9 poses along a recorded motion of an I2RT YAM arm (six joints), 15 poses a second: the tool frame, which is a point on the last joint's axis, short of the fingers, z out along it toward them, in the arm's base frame.
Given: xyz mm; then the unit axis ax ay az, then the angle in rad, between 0 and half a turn.
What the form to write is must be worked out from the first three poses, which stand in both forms.
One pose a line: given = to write
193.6 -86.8 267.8 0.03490 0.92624 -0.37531 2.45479 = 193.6 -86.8 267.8 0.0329 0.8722 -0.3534 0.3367
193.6 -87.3 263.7 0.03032 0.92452 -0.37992 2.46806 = 193.6 -87.3 263.7 0.0286 0.8726 -0.3586 0.3304
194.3 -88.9 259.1 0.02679 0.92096 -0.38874 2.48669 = 194.3 -88.9 259.1 0.0254 0.8720 -0.3681 0.3216
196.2 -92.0 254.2 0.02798 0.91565 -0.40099 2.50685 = 196.2 -92.0 254.2 0.0266 0.8699 -0.3810 0.3121
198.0 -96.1 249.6 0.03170 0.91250 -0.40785 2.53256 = 198.0 -96.1 249.6 0.0302 0.8705 -0.3891 0.2998
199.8 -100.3 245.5 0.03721 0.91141 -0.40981 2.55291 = 199.8 -100.3 245.5 0.0356 0.8722 -0.3922 0.2901
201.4 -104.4 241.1 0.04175 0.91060 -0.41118 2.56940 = 201.4 -104.4 241.1 0.0401 0.8736 -0.3945 0.2822
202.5 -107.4 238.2 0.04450 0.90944 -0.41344 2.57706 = 202.5 -107.4 238.2 0.0427 0.8735 -0.3971 0.2785
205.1 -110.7 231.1 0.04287 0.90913 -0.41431 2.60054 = 205.1 -110.7 231.1 0.0413 0.8761 -0.3992 0.2672
